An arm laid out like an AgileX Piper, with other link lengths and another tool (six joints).
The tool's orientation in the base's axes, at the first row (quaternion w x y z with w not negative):
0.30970 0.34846 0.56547 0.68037
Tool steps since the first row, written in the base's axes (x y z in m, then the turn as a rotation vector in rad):
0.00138 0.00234 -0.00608 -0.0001 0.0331 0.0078
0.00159 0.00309 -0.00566 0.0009 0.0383 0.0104
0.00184 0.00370 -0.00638 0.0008 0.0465 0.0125
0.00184 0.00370 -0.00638 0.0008 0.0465 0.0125
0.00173 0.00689 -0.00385 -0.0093 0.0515 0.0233
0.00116 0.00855 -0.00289 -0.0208 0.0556 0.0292
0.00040 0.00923 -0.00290 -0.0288 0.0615 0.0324
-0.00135 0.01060 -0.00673 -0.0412 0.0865 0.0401
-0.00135 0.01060 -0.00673 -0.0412 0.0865 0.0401
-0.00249 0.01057 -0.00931 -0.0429 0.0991 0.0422
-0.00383 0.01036 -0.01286 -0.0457 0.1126 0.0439
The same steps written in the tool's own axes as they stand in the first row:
0.00037 -0.00642 0.00172 0.0280 0.0021 0.0192
0.00092 -0.00614 0.00236 0.0320 0.0038 0.0232
0.00119 -0.00696 0.00281 0.0390 0.0045 0.0279
0.00119 -0.00696 0.00281 0.0390 0.0045 0.0279
0.00416 -0.00500 0.00479 0.0501 0.0145 0.0236
0.00596 -0.00432 0.00535 0.0607 0.0200 0.0171
0.00694 -0.00443 0.00510 0.0704 0.0223 0.0141
0.00857 -0.00838 0.00396 0.0988 0.0260 0.0186
0.00857 -0.00838 0.00396 0.0988 0.0260 0.0186
0.00887 -0.01089 0.00270 0.1103 0.0260 0.0245
0.00902 -0.01431 0.00107 0.1231 0.0255 0.0298

